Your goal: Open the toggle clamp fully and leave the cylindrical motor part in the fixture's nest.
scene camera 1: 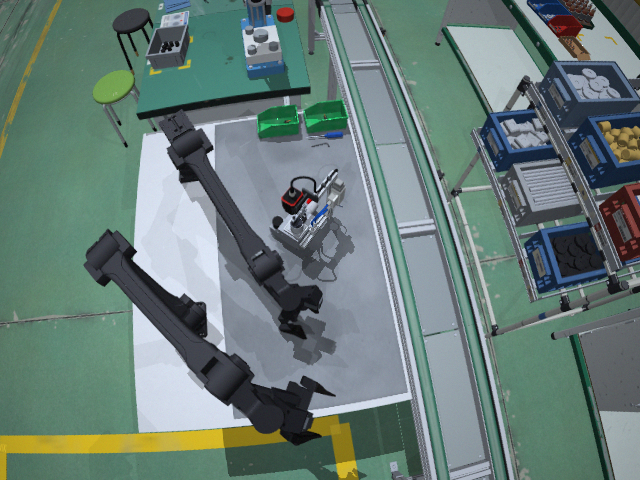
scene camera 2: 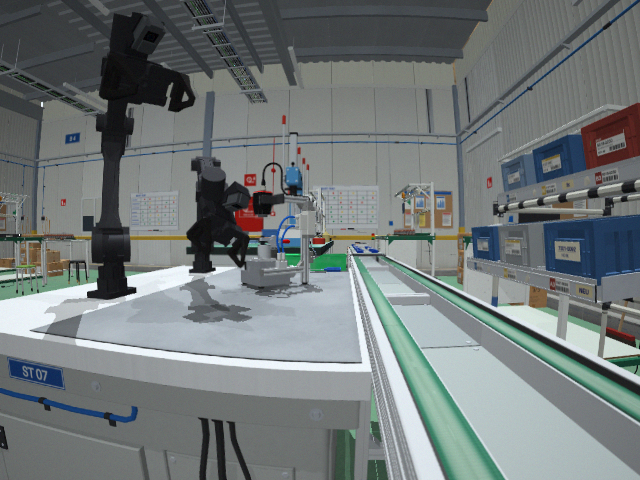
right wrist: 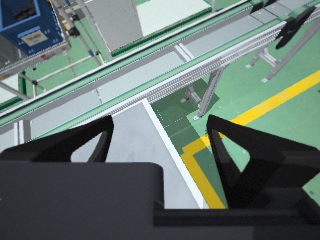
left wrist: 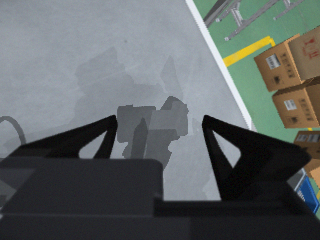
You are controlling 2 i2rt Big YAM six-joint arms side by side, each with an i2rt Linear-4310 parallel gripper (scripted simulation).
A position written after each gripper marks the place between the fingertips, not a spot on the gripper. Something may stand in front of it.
In view: the left gripper (scene camera 2: 225, 260), the right gripper (scene camera 2: 167, 95) and a grey fixture (scene camera 2: 255, 269).
The grey fixture shows as well in scene camera 1 (scene camera 1: 292, 201). The left gripper also shows in the left wrist view (left wrist: 159, 119). The right gripper also shows in scene camera 1 (scene camera 1: 327, 415) and in the right wrist view (right wrist: 160, 120). The right wrist view does not show the grey fixture: it is out of frame. The left wrist view does not show the grey fixture: it is out of frame.
